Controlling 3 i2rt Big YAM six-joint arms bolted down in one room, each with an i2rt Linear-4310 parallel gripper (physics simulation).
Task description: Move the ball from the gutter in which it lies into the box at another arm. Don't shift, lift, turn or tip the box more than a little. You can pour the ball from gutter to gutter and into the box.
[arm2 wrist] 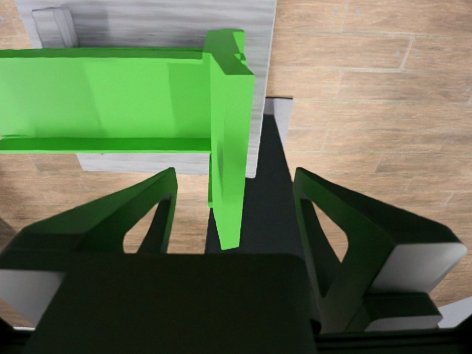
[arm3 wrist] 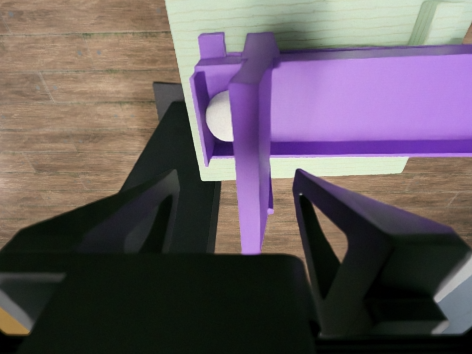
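A white ball (arm3 wrist: 219,116) lies at the left end of the purple gutter (arm3 wrist: 360,100) in the arm3 wrist view, partly hidden by the gutter's upright purple handle (arm3 wrist: 250,165). The arm3 gripper (arm3 wrist: 236,172) is open; its fingers stand apart on either side of the handle, with a gap on both sides. In the arm2 wrist view a green gutter (arm2 wrist: 130,100) reaches to the left from its green handle (arm2 wrist: 231,150). The arm2 gripper (arm2 wrist: 236,172) is open, with its fingers apart on either side of that handle. The arm1 gripper and the box do not show.
The green gutter is over a grey table (arm2 wrist: 150,20). The purple gutter is over a pale green table (arm3 wrist: 300,20). A dark shape (arm2 wrist: 272,215) (arm3 wrist: 192,200) shows beside and below each table, over the wooden floor (arm2 wrist: 360,150) (arm3 wrist: 90,150).
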